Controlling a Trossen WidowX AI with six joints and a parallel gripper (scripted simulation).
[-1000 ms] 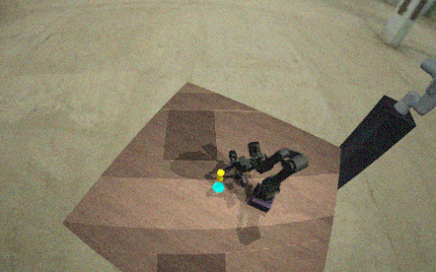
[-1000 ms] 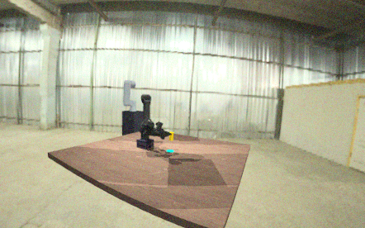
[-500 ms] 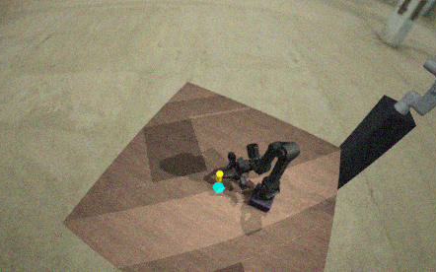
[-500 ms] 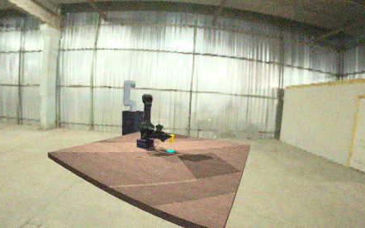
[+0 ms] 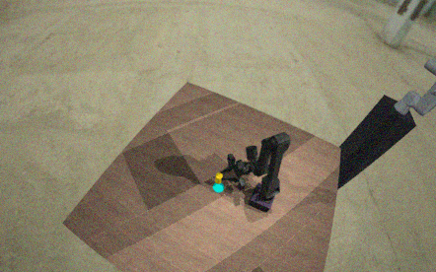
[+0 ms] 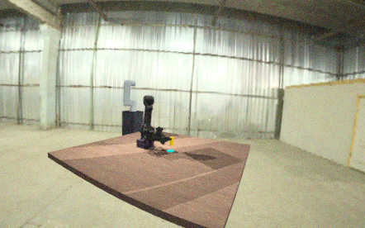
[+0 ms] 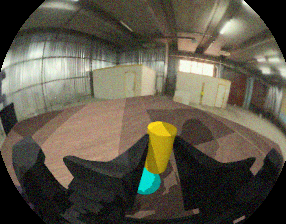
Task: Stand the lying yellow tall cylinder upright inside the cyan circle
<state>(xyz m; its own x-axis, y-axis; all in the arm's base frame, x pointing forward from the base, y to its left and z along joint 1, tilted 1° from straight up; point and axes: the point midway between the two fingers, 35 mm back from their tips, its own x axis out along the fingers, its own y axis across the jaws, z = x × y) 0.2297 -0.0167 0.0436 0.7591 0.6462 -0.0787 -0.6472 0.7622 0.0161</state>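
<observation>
Right now my gripper tip is 10 mm past the cyan circle, 10 mm to the right of it and 110 mm above it. Round my gripper tip: yellow tall cylinder (20 mm below).
</observation>
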